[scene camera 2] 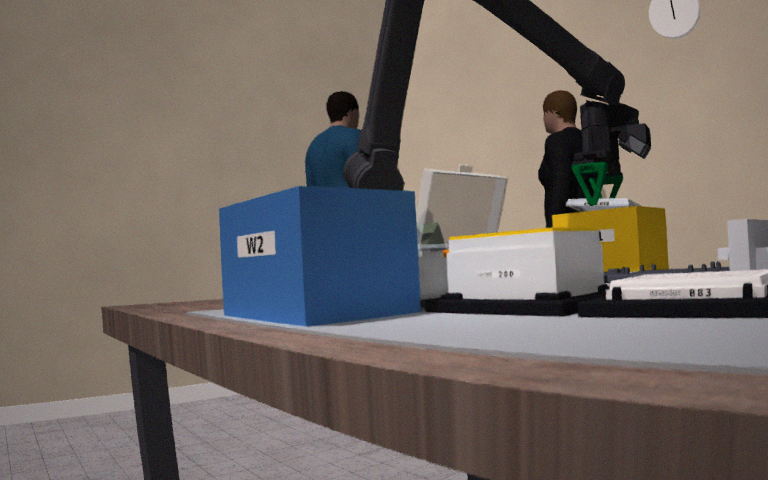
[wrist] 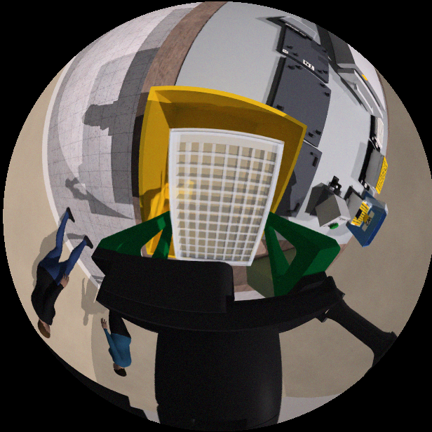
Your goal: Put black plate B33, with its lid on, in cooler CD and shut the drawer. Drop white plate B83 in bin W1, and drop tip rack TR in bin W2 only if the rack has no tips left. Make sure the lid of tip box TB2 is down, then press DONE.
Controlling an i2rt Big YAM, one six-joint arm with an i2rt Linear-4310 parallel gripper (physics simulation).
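Places are measured from the arm's base along level axes (x ahead, y up, z right), in millimetres.
Pixels of known places: gripper, fingertip midpoint: (scene camera 2: 599,209).
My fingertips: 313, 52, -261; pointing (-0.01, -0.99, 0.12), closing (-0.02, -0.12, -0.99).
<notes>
Behind a point stands the place of what it marks, as x, y, z.
My gripper (scene camera 2: 603,200) {313, 52, -261} (wrist: 218,216) is shut on a white gridded plate (scene camera 2: 624,204) {376, 54, -213} (wrist: 226,200), whose label is too small to read. The plate is over the opening of yellow bin W1 (scene camera 2: 651,237) {416, -7, -239} (wrist: 295,150), at about rim height. Another white plate, marked B83 (scene camera 2: 679,292) {569, -56, 352}, lies on a black holder at the right in the scene view. Blue bin W2 (scene camera 2: 362,254) {294, -14, 386} (wrist: 382,212) stands at the table edge. Behind it, a box has its clear lid (scene camera 2: 464,200) {318, 41, 241} raised; its label is hidden. I cannot make out plate B33, rack TR or cooler CD's label.
A white box marked 200 (scene camera 2: 504,271) {404, -36, 320} stands beside W2. Dark nest plates (wrist: 302,95) lie beside W1. A grey box (wrist: 331,209) with a green button (wrist: 334,226) stands between the nests and W2. Long grey units (wrist: 362,90) are at the upper right. Two people stand behind the table.
</notes>
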